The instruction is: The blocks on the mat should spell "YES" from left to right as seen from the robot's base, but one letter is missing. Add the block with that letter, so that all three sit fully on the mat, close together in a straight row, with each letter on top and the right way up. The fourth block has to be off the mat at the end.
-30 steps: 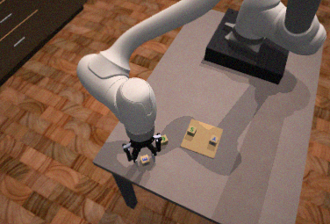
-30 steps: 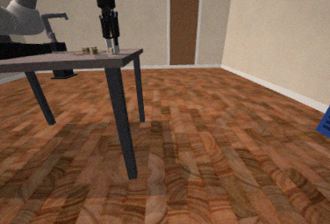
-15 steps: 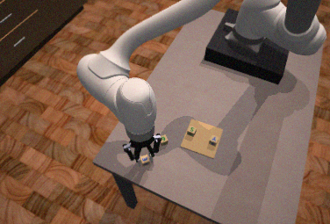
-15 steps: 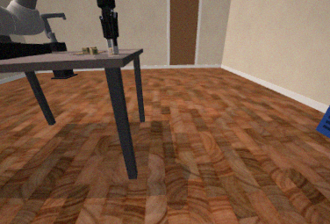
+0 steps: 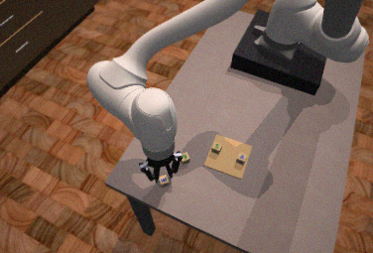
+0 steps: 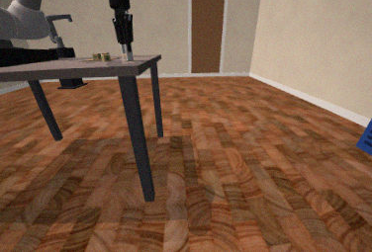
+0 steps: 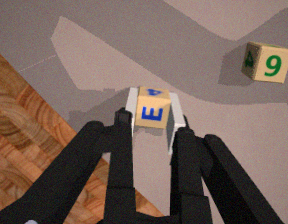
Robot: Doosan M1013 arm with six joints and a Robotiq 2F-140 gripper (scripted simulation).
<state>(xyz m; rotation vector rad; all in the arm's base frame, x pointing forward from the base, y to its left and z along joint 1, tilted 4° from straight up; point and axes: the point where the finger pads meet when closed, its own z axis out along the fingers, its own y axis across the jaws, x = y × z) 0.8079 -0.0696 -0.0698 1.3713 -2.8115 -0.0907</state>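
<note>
Right now my hand is 210 mm past the tan mat, 140 mm to the right of it and 30 mm above it.
</note>
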